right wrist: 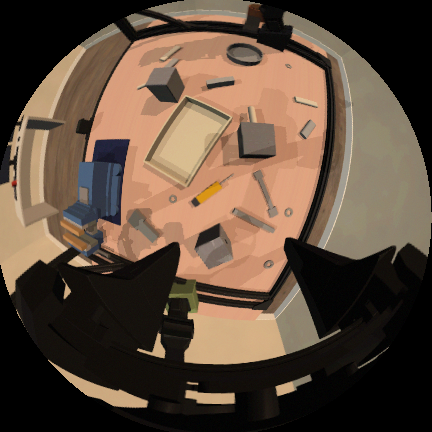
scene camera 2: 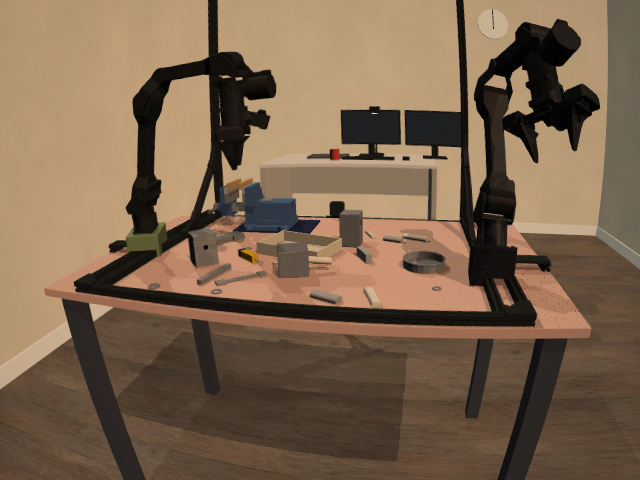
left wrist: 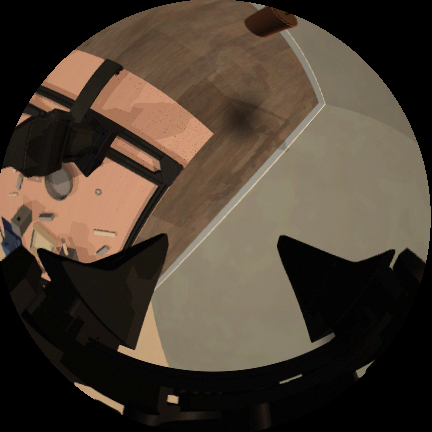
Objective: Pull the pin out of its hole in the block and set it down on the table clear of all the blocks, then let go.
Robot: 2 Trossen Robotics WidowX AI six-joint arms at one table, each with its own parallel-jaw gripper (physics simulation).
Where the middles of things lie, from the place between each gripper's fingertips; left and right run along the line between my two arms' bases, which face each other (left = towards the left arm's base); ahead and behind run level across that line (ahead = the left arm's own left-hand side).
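The round grey dish (scene camera 2: 424, 262) is well below my left hand, and it's also a good way to the right of that hand and a good way behind it. As for the beige tray (right wrist: 193, 127), you'd find it 28 cm behind my left hand, 28 cm lower than it and 57 cm to the right of it. Going by its middle, the round grey dish is nearer to my left hand than to my right hand.
From my right hand, the dish is a long way to the left, a good way below and a bit behind. The beige tray is 22 cm below my right hand, 10 cm to the left of it and 12 cm behind it, and of the things named here it's the nearest to that hand, going by their middles.
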